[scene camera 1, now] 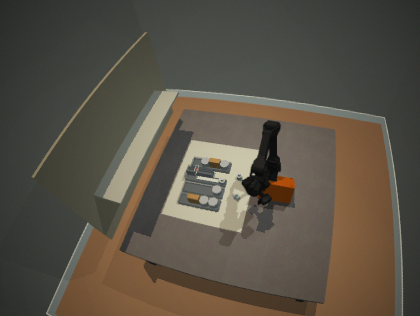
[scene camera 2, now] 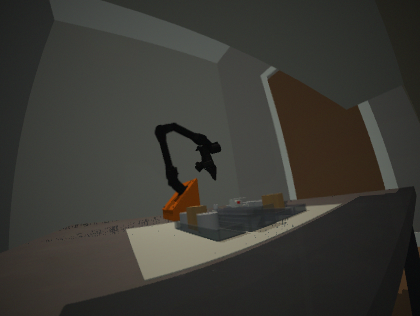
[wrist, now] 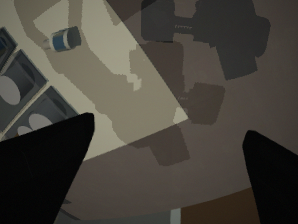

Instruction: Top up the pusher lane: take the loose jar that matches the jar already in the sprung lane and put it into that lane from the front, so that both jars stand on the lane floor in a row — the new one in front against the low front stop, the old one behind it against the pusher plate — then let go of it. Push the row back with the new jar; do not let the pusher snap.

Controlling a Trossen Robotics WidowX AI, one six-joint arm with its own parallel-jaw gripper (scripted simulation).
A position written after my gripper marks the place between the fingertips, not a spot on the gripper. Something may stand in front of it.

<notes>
My gripper (wrist: 172, 130) is open and holds nothing. I also see a grey lane rack (scene camera 2: 256, 217) and a tall beige panel (scene camera 1: 72, 170).
</notes>
